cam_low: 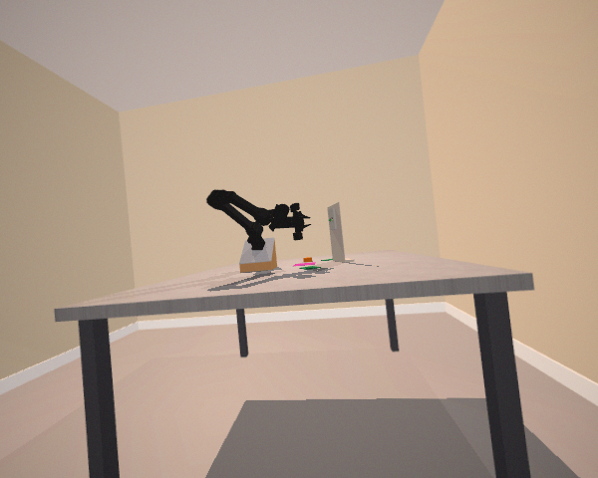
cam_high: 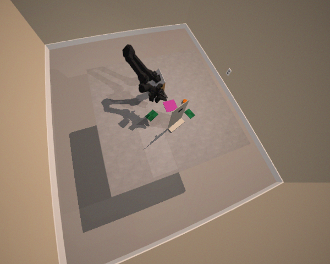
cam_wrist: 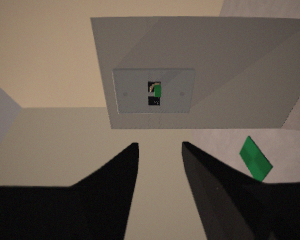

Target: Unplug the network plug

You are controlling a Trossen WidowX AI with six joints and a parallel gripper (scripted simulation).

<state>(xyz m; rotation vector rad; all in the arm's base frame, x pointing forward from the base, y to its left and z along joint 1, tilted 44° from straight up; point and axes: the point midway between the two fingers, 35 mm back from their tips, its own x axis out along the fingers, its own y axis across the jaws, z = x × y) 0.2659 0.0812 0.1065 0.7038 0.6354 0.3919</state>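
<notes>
The network plug is 110 mm ahead of my gripper tip and 60 mm to the left of it. Also, from my gripper tip: upright panel: 120 mm ahead, 90 mm below, 70 mm to the left; pink square: 230 mm below, 80 mm to the left, 70 mm behind; orange block: 230 mm to the left, 220 mm below, 90 mm behind.
</notes>
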